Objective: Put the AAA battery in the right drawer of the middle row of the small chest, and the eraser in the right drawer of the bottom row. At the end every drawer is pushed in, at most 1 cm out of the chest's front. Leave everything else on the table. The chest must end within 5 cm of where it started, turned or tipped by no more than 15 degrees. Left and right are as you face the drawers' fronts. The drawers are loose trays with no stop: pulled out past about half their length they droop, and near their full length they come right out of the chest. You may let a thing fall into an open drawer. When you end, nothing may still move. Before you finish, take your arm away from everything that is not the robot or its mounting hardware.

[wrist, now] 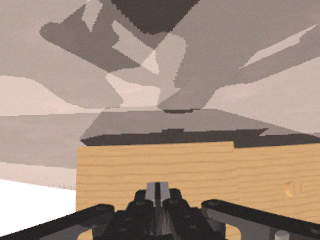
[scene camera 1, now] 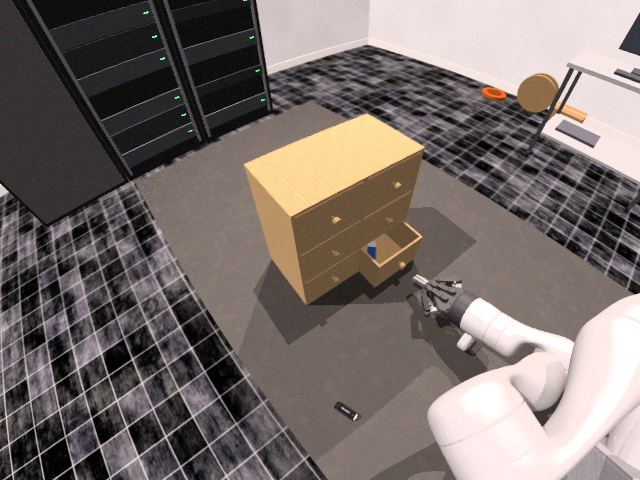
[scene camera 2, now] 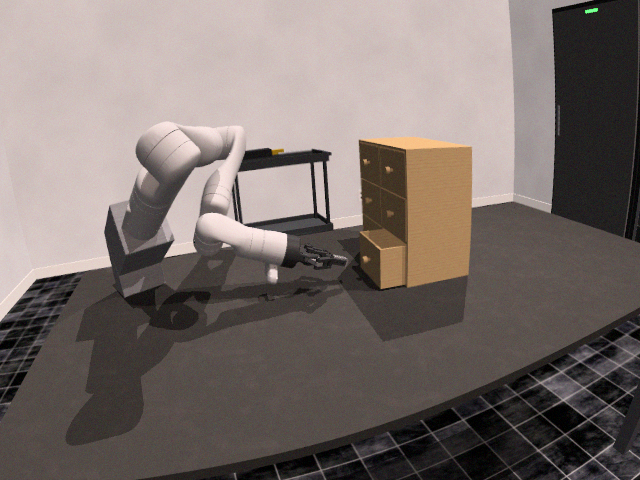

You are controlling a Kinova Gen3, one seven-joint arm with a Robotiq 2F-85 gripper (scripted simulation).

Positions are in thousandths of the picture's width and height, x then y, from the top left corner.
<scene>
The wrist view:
my gripper: 495, 819
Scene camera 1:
small wooden chest: 446, 382
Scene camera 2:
my gripper: 541, 547
small wooden chest: 685, 411
</scene>
